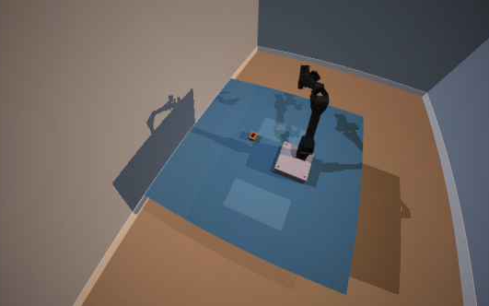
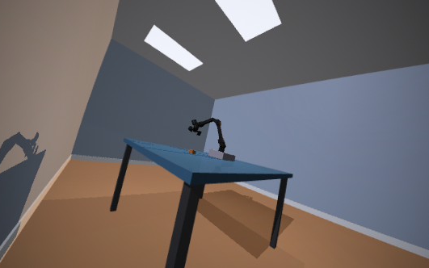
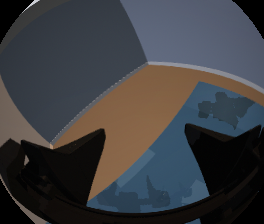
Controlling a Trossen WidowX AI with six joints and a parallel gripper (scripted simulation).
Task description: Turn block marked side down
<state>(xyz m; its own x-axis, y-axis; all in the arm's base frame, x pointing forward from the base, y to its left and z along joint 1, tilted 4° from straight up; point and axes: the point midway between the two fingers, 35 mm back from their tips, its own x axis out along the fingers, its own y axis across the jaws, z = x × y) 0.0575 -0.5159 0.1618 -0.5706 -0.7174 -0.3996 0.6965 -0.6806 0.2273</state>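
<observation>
The orange block is 33 cm ahead of my gripper tip, 47 cm to the left of it and 22 cm below it.
</observation>
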